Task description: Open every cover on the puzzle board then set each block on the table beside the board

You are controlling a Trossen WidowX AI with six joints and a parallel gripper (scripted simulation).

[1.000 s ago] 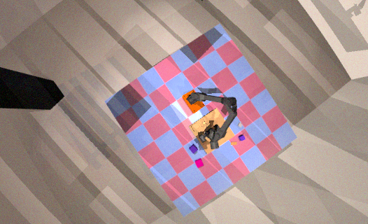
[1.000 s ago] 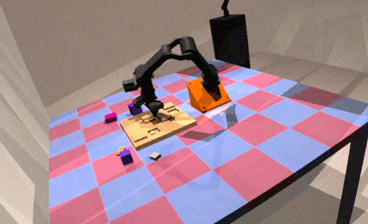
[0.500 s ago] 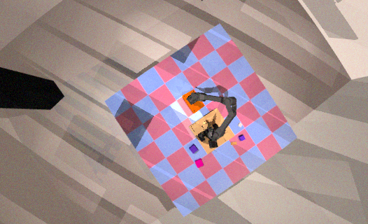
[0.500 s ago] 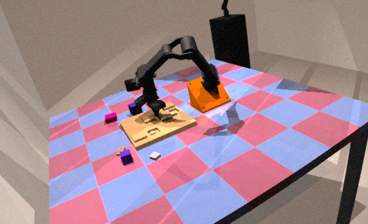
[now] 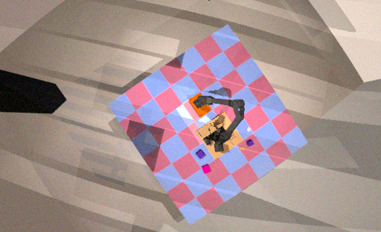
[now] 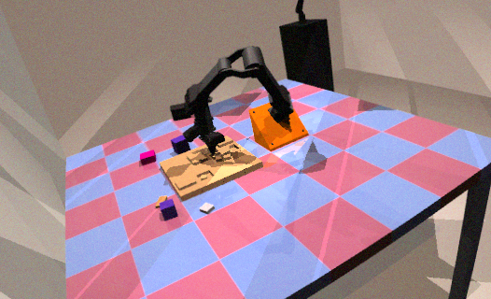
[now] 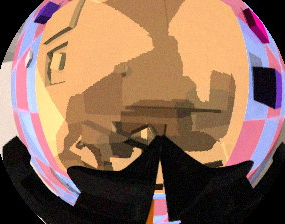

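Right now my gripper tip is 4 cm short of the tan puzzle board and 3 cm to the right of it. Round my gripper tip: magenta block 19 cm ahead, 23 cm to the right, 1 cm below; then orange piece 26 cm ahead, 12 cm to the left, 2 cm below.
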